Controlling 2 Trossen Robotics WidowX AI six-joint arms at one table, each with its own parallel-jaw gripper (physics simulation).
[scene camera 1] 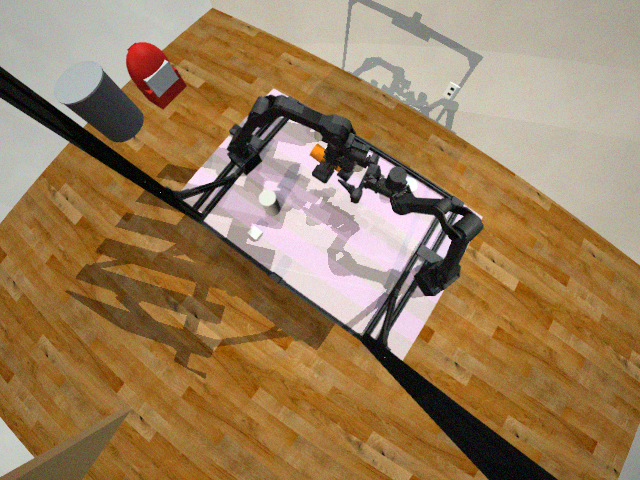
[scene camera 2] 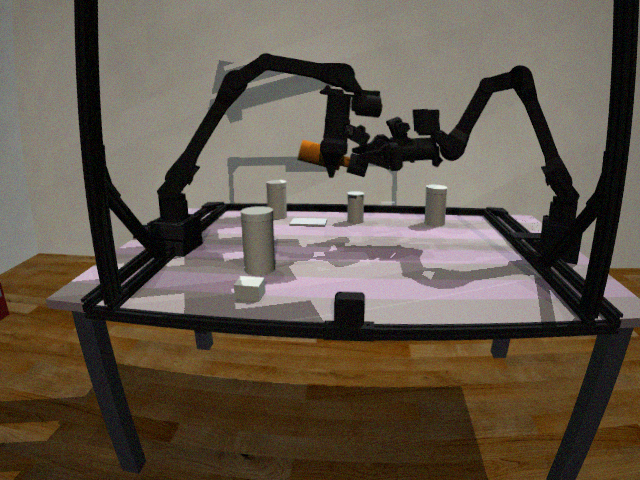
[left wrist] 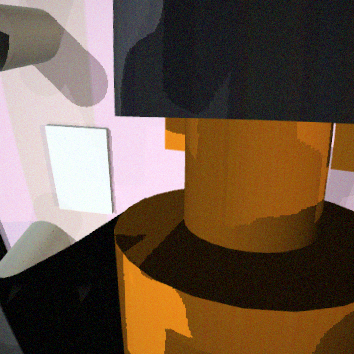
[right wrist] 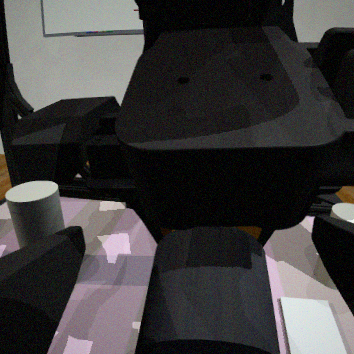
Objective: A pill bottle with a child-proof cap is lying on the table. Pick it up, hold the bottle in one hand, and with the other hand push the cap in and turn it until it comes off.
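Note:
My left gripper (scene camera 1: 332,168) (scene camera 2: 331,164) is shut on the orange pill bottle (scene camera 1: 317,152) (scene camera 2: 311,152) (left wrist: 151,309) and holds it level, high above the table (scene camera 2: 375,286). In the left wrist view the bottle's narrow neck (left wrist: 253,182) runs up into the dark cap (left wrist: 246,60). My right gripper (scene camera 1: 352,183) (scene camera 2: 362,157) (right wrist: 198,232) is open. Its fingers stand on either side of the cap (right wrist: 211,288) without touching it, as the right wrist view shows.
Several grey cylinders stand on the table: one front left (scene camera 2: 257,240) (scene camera 1: 269,202), three at the back (scene camera 2: 276,198) (scene camera 2: 355,207) (scene camera 2: 435,205). A white cube (scene camera 2: 250,288) (scene camera 1: 255,233) lies front left, a flat white plate (scene camera 2: 308,221) (left wrist: 82,168) at the back.

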